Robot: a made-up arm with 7 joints. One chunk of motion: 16 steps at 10 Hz.
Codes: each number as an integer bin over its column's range. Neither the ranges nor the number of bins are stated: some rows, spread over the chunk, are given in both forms.
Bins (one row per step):
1: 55 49 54 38 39 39 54
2: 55 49 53 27 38 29 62
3: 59 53 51 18 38 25 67
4: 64 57 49 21 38 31 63
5: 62 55 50 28 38 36 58
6: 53 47 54 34 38 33 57
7: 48 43 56 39 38 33 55
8: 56 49 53 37 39 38 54
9: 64 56 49 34 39 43 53
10: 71 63 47 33 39 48 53
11: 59 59 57 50 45 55 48
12: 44 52 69 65 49 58 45
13: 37 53 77 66 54 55 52
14: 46 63 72 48 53 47 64
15: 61 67 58 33 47 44 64
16: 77 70 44 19 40 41 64
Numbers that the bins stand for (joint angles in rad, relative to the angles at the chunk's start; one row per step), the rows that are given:
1: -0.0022 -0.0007 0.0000 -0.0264 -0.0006 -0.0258 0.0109
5: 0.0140 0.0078 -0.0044 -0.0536 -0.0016 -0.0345 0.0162
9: 0.0187 0.0092 -0.0056 -0.0373 -0.0006 -0.0140 0.0096
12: -0.0278 0.0035 0.0167 0.0473 0.0095 0.0299 -0.0009
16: 0.0489 0.0290 -0.0111 -0.0782 0.0004 -0.0199 0.0240
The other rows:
2: -0.0022 -0.0007 -0.0011 -0.0564 -0.0016 -0.0551 0.0214
3: 0.0071 0.0049 -0.0033 -0.0809 -0.0016 -0.0668 0.0280
4: 0.0187 0.0106 -0.0056 -0.0727 -0.0016 -0.0492 0.0227
6: -0.0069 -0.0035 0.0000 -0.0373 -0.0016 -0.0433 0.0148
7: -0.0185 -0.0092 0.0022 -0.0236 -0.0016 -0.0433 0.0122
8: 0.0001 -0.0007 -0.0011 -0.0291 -0.0006 -0.0287 0.0109
10: 0.0349 0.0191 -0.0078 -0.0400 -0.0006 0.0006 0.0096
11: 0.0071 0.0134 0.0033 0.0064 0.0055 0.0211 0.0030
13: -0.0440 0.0049 0.0256 0.0500 0.0145 0.0211 0.0083
14: -0.0231 0.0191 0.0200 0.0009 0.0135 -0.0023 0.0240
15: 0.0117 0.0247 0.0044 -0.0400 0.0075 -0.0111 0.0240

